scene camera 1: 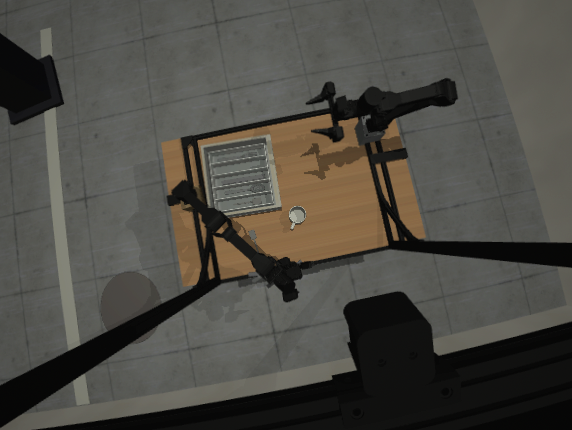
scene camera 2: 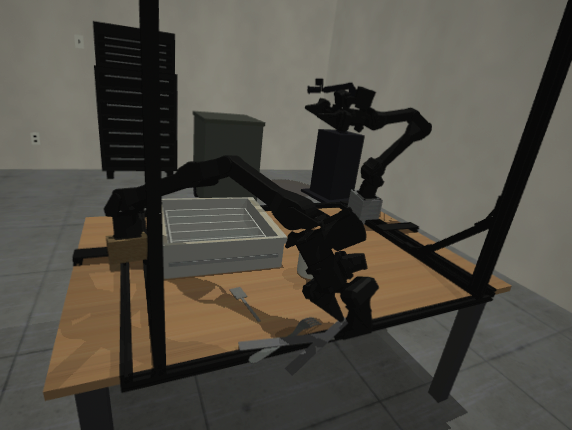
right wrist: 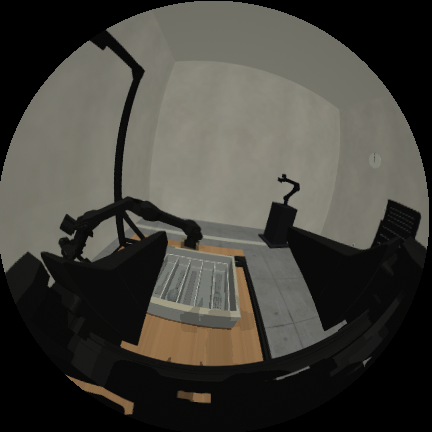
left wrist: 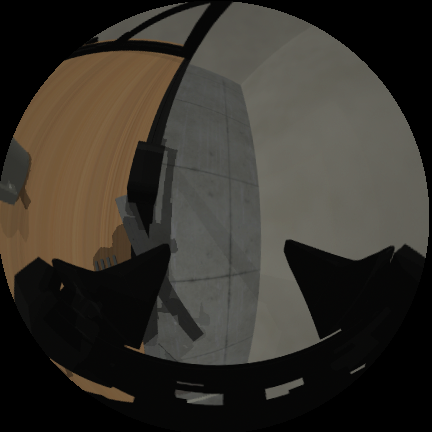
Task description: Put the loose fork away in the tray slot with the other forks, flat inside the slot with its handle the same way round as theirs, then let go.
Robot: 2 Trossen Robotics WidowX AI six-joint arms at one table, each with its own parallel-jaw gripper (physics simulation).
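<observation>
The loose fork (scene camera 2: 311, 322) (left wrist: 106, 262) lies at the table's front edge, tines visible, partly crossed and hidden by flat grey pieces. The grey tray (scene camera 1: 276, 185) (scene camera 2: 225, 257) (right wrist: 192, 312) holds utensils in long parallel slots. They are too dim to tell which slot holds the forks. My left gripper (scene camera 2: 345, 325) (left wrist: 228, 248) is open and empty beside the fork, over the front edge. In the left wrist view the tines show behind its left-hand finger. My right gripper (scene camera 1: 310, 117) (right wrist: 228, 235) is open and empty, raised at the back right, away from the tray.
A pale mug (scene camera 1: 297, 215) (scene camera 2: 302, 265) stands right of the tray's near corner. A small flat-headed utensil (scene camera 1: 252, 234) (scene camera 2: 238, 293) lies between tray and front edge. A grey flat strip (scene camera 2: 260, 344) and others overlap the edge. A black frame post (scene camera 2: 151, 200) rises at the left.
</observation>
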